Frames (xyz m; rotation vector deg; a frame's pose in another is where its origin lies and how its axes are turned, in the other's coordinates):
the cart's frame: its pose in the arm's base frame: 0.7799 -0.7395 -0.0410 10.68 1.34 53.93
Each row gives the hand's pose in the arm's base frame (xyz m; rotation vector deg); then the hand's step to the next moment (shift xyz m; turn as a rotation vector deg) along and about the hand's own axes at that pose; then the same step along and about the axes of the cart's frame.
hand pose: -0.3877 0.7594 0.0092 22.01 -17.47 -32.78
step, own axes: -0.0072 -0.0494 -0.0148 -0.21 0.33 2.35
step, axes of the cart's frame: -0.0400 -0.0049 -0.0329 -0.60 0.96 2.10
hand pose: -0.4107 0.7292 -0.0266 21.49 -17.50 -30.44
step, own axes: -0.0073 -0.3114 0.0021 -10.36 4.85 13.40
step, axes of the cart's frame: -0.2886 -0.0495 -0.1064 -1.24 14.59 9.80
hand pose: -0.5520 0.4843 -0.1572 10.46 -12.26 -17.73
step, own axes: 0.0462 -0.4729 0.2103 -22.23 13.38 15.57
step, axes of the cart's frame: -0.4685 -0.1494 0.1679 2.70 28.80 8.88
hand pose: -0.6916 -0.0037 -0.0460 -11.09 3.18 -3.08
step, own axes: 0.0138 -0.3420 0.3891 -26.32 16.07 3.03
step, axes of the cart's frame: -0.1712 -0.0913 0.4806 -0.45 30.72 -4.07
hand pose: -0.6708 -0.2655 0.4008 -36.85 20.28 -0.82
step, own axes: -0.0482 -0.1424 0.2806 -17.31 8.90 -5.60
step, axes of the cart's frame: 0.0991 0.0358 0.3004 -6.61 17.96 -6.63
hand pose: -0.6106 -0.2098 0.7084 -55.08 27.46 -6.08
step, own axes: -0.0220 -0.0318 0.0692 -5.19 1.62 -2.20
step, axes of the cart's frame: 0.0456 0.0230 0.0606 -2.81 4.99 -1.26
